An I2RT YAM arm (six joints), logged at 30 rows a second.
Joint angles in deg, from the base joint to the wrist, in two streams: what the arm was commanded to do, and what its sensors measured. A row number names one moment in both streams.
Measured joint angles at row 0:
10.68, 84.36, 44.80, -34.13, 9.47, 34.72
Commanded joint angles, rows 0 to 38:
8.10, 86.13, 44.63, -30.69, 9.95, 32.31
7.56, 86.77, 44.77, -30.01, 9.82, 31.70
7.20, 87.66, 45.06, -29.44, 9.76, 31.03
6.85, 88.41, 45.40, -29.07, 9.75, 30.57
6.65, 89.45, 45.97, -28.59, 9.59, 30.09
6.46, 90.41, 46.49, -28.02, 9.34, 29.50
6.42, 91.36, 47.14, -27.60, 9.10, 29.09
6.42, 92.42, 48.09, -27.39, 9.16, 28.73
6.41, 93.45, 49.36, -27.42, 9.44, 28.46
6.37, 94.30, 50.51, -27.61, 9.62, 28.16
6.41, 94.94, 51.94, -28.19, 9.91, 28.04
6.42, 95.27, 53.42, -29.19, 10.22, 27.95
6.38, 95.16, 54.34, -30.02, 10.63, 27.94
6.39, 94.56, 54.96, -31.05, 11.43, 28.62
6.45, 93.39, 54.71, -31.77, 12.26, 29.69
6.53, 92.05, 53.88, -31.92, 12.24, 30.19
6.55, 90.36, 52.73, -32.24, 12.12, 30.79
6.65, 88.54, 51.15, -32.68, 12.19, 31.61
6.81, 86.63, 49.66, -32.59, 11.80, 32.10
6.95, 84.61, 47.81, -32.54, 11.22, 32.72
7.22, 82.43, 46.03, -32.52, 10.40, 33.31
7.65, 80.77, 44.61, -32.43, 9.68, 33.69
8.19, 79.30, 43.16, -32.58, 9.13, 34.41
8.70, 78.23, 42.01, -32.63, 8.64, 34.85
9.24, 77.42, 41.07, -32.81, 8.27, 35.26
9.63, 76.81, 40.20, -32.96, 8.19, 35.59
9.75, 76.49, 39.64, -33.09, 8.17, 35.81
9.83, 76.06, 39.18, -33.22, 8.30, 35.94
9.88, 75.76, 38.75, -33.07, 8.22, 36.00
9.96, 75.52, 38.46, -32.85, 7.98, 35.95
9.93, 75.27, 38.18, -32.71, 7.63, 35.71
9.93, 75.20, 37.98, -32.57, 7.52, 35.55
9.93, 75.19, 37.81, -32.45, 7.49, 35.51
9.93, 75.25, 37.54, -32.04, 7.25, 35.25
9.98, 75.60, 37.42, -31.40, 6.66, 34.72
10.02, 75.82, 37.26, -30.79, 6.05, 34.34
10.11, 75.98, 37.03, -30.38, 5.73, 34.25
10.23, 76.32, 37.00, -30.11, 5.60, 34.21
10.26, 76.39, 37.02, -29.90, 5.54, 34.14
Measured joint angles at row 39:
9.82, 76.36, 37.47, -32.45, 6.55, 34.79
